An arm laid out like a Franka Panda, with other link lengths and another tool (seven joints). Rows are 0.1 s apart.
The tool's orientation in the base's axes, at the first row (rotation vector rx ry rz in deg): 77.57, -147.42, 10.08
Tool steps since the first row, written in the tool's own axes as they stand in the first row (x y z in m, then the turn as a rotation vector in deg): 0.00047, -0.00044, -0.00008, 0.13, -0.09, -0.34; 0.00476, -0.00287, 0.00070, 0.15, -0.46, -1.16; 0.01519, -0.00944, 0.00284, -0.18, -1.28, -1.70; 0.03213, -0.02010, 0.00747, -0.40, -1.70, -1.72; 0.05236, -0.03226, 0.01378, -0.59, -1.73, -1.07; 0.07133, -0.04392, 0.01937, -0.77, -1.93, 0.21; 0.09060, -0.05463, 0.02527, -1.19, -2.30, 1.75; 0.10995, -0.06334, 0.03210, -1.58, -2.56, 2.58; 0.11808, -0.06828, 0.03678, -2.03, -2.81, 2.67
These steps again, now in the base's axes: 0.00012, -0.00061, 0.00020, 0.05, -0.08, 0.36; -0.00034, -0.00557, 0.00054, 0.47, -0.14, 1.16; -0.00095, -0.01805, 0.00114, 1.40, -0.22, 1.60; -0.00211, -0.03856, 0.00100, 1.87, -0.28, 1.56; -0.00408, -0.06289, 0.00007, 1.90, -0.28, 0.88; -0.00566, -0.08579, -0.00048, 1.98, -0.52, -0.40; -0.00824, -0.10845, -0.00126, 2.29, -0.72, -2.00; -0.01265, -0.13024, -0.00291, 2.60, -0.73, -2.90; -0.01370, -0.14050, -0.00536, 3.04, -0.54, -3.10
